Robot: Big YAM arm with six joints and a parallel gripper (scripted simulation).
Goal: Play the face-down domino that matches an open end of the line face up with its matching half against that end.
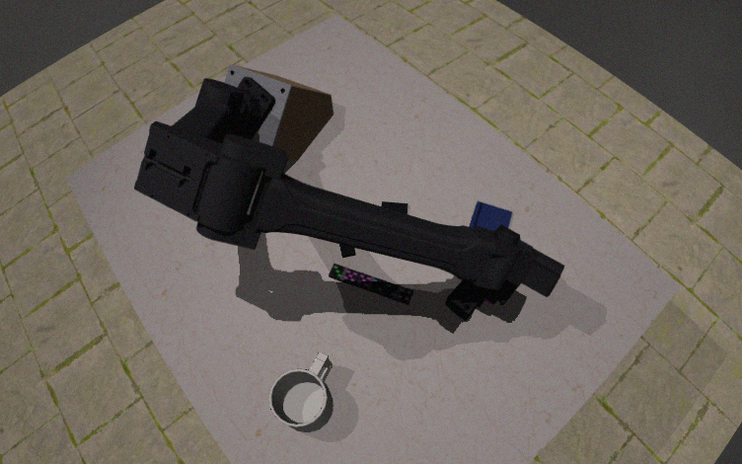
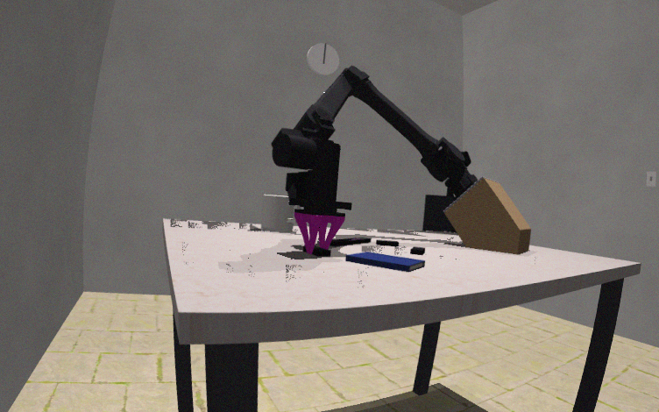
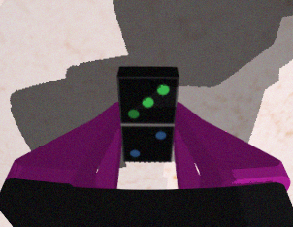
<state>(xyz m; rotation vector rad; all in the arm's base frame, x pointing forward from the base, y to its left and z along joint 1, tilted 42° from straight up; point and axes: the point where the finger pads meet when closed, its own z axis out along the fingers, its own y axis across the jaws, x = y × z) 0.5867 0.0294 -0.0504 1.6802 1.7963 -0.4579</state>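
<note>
Right now my hand is right at the domino. The rest, counted from my hand: blue book (12 cm to the left, 7 cm behind); mug (37 cm to the right, 10 cm behind, 3 cm above).
</note>
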